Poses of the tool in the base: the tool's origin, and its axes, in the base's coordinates. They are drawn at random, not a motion.
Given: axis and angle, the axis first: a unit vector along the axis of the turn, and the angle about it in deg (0 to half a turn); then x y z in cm.
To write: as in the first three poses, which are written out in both.
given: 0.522 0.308 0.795 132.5 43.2 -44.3 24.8
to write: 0.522 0.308 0.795 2.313 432 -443 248
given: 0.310 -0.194 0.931 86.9 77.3 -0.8 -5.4
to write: 0.310 -0.194 0.931 1.517 773 -8 -54
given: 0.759 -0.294 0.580 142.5 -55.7 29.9 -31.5
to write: 0.759 -0.294 0.580 2.487 -557 299 -315
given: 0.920 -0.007 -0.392 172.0 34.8 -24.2 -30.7
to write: 0.920 -0.007 -0.392 3.002 348 -242 -307
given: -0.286 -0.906 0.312 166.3 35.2 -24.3 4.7
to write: -0.286 -0.906 0.312 2.902 352 -243 47
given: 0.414 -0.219 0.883 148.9 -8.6 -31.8 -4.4
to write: 0.414 -0.219 0.883 2.599 -86 -318 -44
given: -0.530 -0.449 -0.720 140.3 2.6 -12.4 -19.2
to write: -0.530 -0.449 -0.720 2.449 26 -124 -192
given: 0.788 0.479 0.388 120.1 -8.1 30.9 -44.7
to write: 0.788 0.479 0.388 2.096 -81 309 -447
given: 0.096 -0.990 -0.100 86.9 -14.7 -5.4 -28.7
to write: 0.096 -0.990 -0.100 1.517 -147 -54 -287
